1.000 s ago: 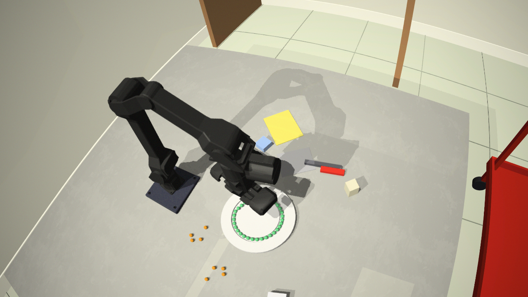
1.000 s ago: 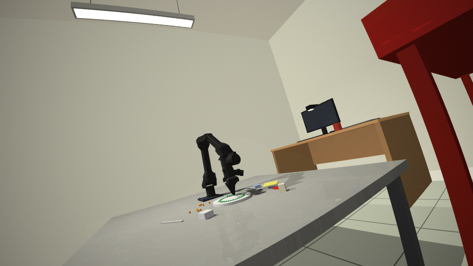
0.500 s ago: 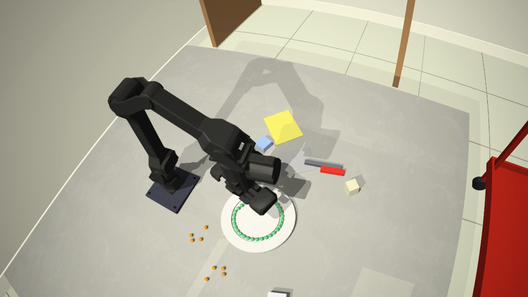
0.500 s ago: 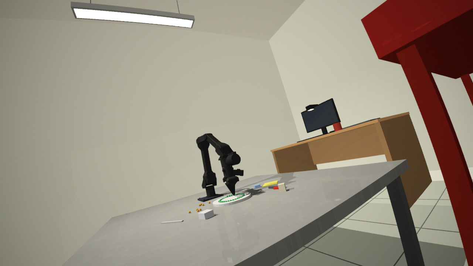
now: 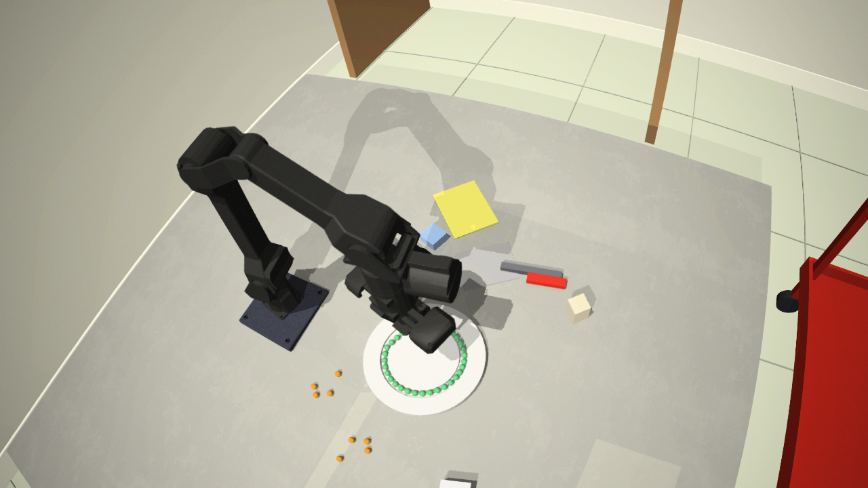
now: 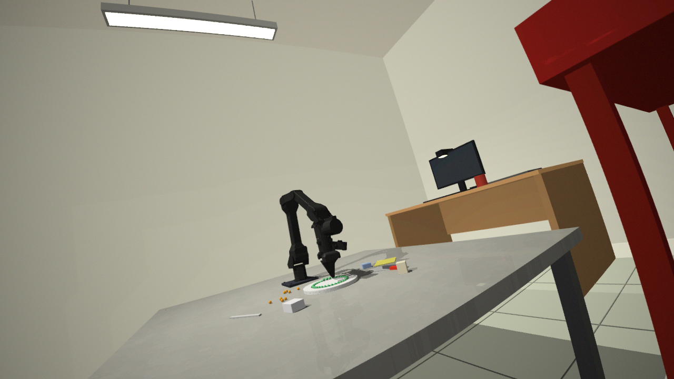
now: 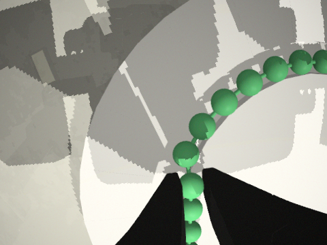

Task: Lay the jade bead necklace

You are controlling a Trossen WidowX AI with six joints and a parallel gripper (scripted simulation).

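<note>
Now: the inner disc 5 cm ahead of my gripper tip, 3 cm to the right of it and 1 cm below it. From my gripper tip the other things lie so: blue cube: 18 cm to the left, 8 cm behind, 1 cm below; grey sheet: 18 cm to the left, 4 cm ahead, 2 cm below; bead board: 5 cm ahead, 3 cm to the right, 1 cm below.
</note>
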